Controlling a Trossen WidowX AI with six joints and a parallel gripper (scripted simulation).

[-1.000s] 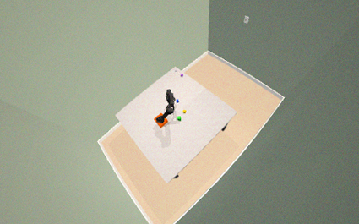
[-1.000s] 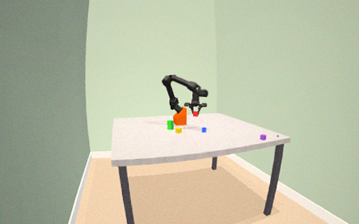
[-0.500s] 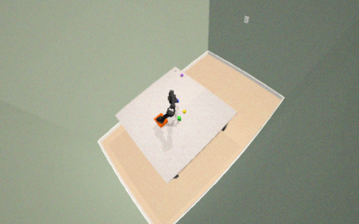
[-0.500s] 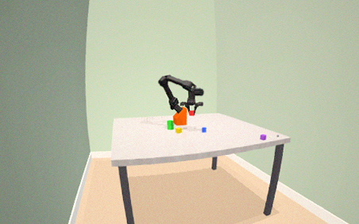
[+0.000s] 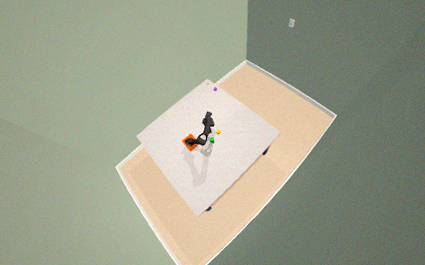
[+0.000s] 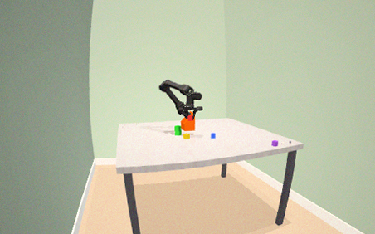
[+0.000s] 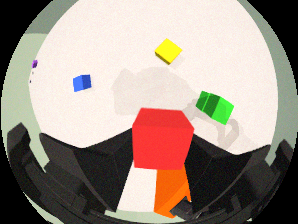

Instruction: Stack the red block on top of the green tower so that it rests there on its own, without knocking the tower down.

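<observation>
Now: the yellow block 110 mm below my gripper tip, 90 mm ahead of it and 50 mm to the right of it. From my gripper tip the other things lie so: red block: 10 mm above; then blue block: 150 mm to the left, 120 mm ahead, 110 mm below; then purple block: 510 mm to the left, 470 mm ahead, 110 mm below.
</observation>
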